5 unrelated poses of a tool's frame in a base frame.
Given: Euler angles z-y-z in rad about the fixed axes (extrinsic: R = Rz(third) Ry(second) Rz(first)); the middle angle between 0 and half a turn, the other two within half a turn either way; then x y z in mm.
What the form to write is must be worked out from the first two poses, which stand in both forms.
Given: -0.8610 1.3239 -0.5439 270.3 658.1 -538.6
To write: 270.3 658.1 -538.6 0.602 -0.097 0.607 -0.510
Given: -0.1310 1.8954 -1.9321 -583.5 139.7 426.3
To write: -583.5 139.7 426.3 0.300 0.636 0.504 -0.501
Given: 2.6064 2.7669 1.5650 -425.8 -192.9 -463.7
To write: -425.8 -192.9 -463.7 0.092 -0.489 -0.852 -0.162
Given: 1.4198 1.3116 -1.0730 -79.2 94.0 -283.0
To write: -79.2 94.0 -283.0 0.781 0.578 0.194 0.137
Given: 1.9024 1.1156 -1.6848 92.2 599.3 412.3
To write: 92.2 599.3 412.3 0.843 0.516 -0.117 0.092
